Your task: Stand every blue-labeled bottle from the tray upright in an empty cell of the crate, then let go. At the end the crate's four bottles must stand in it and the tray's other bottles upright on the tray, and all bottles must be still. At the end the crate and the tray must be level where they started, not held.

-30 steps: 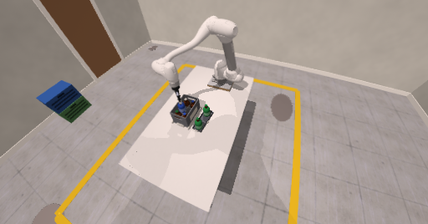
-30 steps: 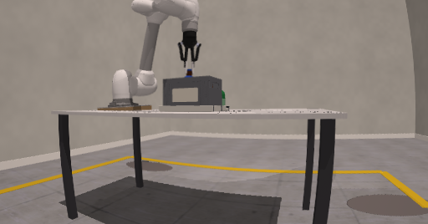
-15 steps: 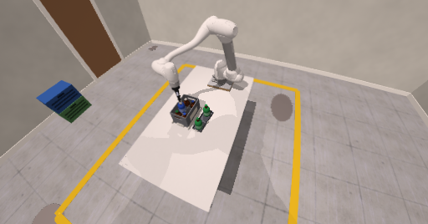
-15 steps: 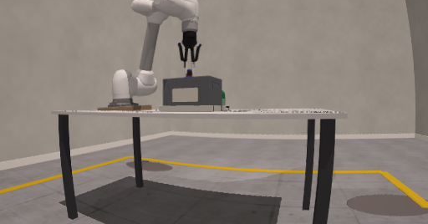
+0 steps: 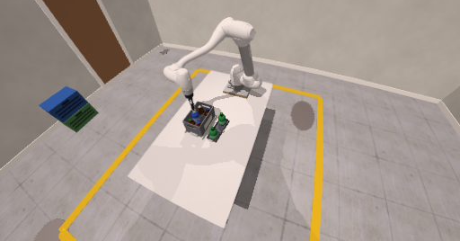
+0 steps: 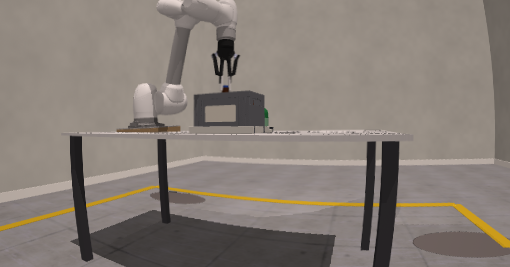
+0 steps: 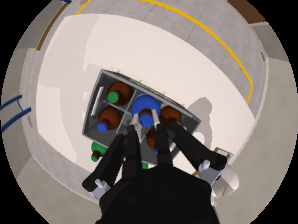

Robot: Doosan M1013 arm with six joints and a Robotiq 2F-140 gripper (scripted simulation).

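Right now my hand is 9 cm above the blue-labeled bottle. Also, from my hand: grey crate 14 cm below, 4 cm to the left, 1 cm behind; tray 23 cm to the left, 21 cm below, 5 cm behind; green bottle 24 cm to the left, 14 cm below, 4 cm ahead.
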